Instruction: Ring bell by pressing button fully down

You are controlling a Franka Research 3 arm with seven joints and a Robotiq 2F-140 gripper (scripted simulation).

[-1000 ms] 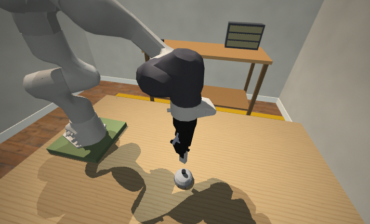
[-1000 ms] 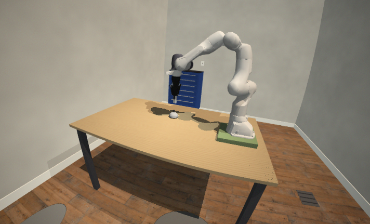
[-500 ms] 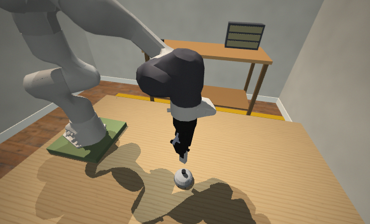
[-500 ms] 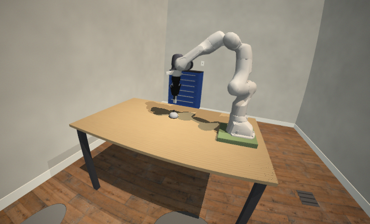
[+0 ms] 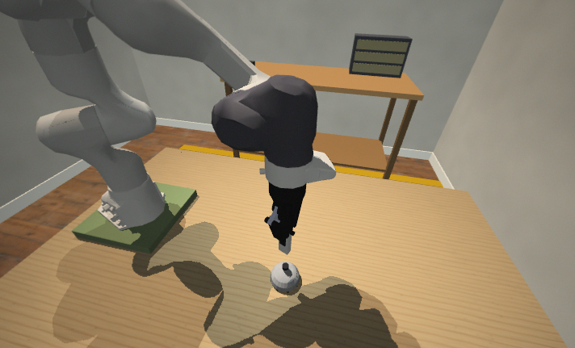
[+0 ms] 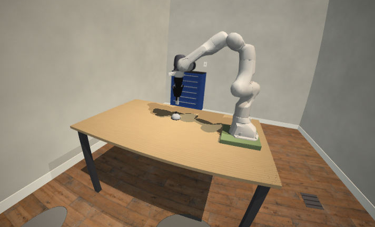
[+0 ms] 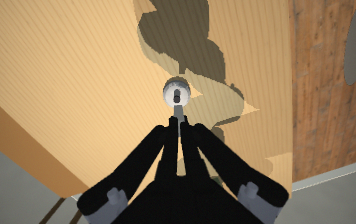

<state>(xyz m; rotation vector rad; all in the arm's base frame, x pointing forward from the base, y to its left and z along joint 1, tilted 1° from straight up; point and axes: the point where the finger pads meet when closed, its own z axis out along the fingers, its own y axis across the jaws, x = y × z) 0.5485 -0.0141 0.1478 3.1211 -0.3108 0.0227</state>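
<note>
Now: hand 11 cm above the dark button. Also, from my hand: dome bell: 13 cm below.
</note>
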